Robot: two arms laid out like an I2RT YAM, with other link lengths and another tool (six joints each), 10 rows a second.
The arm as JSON. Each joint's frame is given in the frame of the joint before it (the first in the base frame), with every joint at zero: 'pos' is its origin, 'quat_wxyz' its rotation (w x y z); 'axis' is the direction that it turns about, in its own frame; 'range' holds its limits. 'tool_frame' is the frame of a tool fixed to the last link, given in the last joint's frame.
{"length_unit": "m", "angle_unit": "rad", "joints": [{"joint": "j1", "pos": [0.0, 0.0, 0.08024], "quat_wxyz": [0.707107, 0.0, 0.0, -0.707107], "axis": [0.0, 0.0, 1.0], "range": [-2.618, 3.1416]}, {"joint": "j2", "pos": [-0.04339, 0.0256, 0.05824], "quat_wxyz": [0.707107, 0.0, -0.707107, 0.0], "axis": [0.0, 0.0, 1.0], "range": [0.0, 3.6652]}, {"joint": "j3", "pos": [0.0, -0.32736, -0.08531], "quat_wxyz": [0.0, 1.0, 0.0, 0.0], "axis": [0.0, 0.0, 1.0], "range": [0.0, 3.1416]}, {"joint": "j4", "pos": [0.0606, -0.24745, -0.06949], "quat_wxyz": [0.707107, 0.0, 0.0, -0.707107], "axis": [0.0, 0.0, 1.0], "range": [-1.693, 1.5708]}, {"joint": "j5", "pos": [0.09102, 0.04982, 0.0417], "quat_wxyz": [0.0, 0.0, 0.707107, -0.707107], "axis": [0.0, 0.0, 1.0], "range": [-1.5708, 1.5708]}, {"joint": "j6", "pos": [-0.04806, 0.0, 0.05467], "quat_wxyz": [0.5, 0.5, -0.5, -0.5], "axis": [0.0, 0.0, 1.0], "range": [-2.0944, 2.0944]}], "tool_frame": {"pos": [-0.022, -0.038, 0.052], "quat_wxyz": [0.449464, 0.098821, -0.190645, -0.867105]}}
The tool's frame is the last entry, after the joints.
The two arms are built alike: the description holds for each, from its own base.
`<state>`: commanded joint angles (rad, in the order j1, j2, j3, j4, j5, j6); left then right.
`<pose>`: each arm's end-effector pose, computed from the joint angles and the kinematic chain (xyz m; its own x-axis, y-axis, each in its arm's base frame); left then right.
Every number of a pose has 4 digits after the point.
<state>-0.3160 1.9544 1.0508 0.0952 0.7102 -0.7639 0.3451 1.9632 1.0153 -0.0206 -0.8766 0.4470</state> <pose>0.4495 -0.1968 0.1497 0.7829 0.5270 -0.3306 0.6210 -0.6293 0.4673 0.4135 0.2177 0.1718 0.6603 0.3506 0.6641 0.7118 -0.0101 -0.7024</pose>
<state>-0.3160 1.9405 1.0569 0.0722 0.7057 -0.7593 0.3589 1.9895 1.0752 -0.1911 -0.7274 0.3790</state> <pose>0.4484 -0.1960 0.1550 0.7832 0.5292 -0.3264 0.6205 -0.6315 0.4650 0.4150 0.2167 0.1515 0.6873 0.4439 0.5750 0.6890 -0.1478 -0.7095</pose>
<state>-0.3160 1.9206 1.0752 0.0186 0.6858 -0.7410 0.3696 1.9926 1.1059 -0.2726 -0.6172 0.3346</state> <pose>0.4474 -0.1937 0.1633 0.7827 0.5395 -0.3104 0.6208 -0.6405 0.4521 0.4155 0.2152 0.1452 0.6805 0.5051 0.5309 0.6995 -0.2317 -0.6761</pose>
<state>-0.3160 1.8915 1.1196 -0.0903 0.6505 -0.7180 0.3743 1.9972 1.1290 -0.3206 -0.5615 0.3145</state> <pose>0.4460 -0.1896 0.1773 0.7747 0.5602 -0.2931 0.6308 -0.6530 0.4192 0.4167 0.2141 0.1425 0.6792 0.5354 0.5021 0.7017 -0.2731 -0.6580</pose>
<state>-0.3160 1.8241 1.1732 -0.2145 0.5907 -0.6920 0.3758 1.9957 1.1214 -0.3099 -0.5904 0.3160</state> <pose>0.4422 -0.1821 0.2104 0.7696 0.5918 -0.2398 0.6335 -0.6602 0.4035 0.4144 0.2163 0.1436 0.6765 0.5294 0.5119 0.7004 -0.2475 -0.6695</pose>
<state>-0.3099 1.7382 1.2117 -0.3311 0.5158 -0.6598 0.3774 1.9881 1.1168 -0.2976 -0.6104 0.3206</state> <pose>0.4324 -0.1680 0.2471 0.7581 0.6307 -0.1655 0.6376 -0.6638 0.3910 0.4134 0.2182 0.1478 0.6711 0.5213 0.5272 0.7047 -0.2279 -0.6719</pose>
